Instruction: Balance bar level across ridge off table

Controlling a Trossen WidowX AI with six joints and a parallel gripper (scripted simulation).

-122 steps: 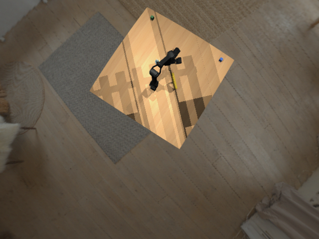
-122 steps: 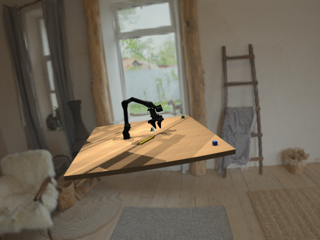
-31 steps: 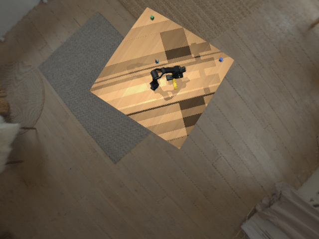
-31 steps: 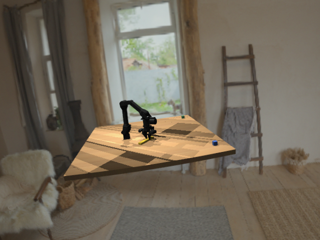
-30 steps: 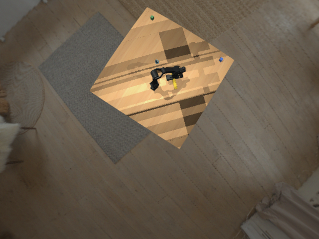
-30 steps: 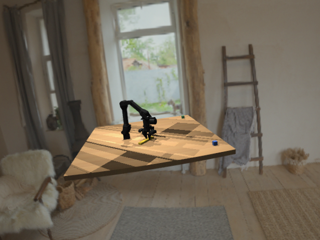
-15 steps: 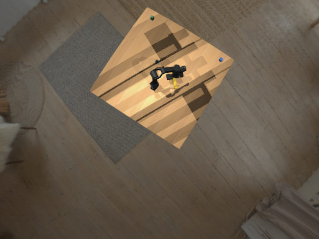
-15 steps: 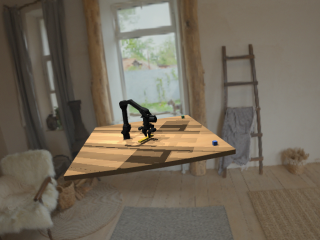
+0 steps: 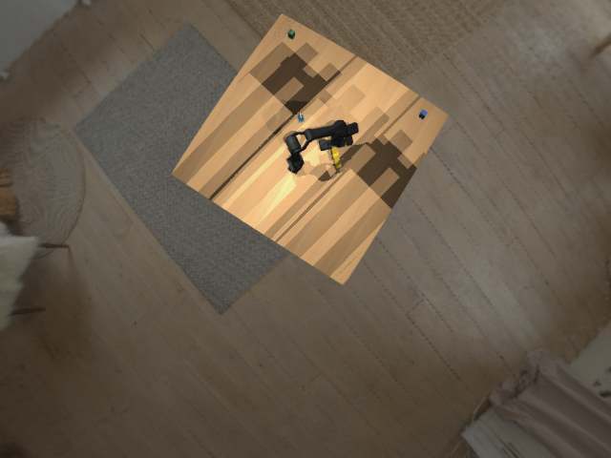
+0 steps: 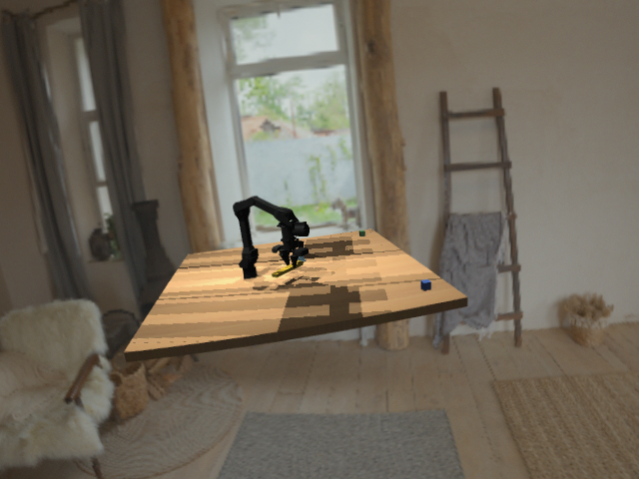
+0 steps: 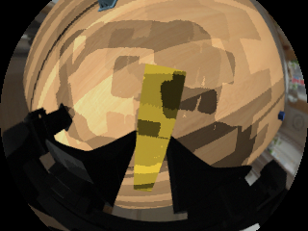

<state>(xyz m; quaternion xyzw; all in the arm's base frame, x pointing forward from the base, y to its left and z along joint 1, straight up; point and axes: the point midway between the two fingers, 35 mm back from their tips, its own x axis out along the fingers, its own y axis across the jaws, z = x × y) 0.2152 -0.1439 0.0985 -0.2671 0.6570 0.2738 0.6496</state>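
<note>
The yellow bar is 20 mm to the right of my gripper tip and 20 mm behind it. Round my gripper tip: blue cube (530 mm ahead, 360 mm to the right, 50 mm below); green cube (640 mm to the left, 530 mm ahead, 50 mm below).
</note>
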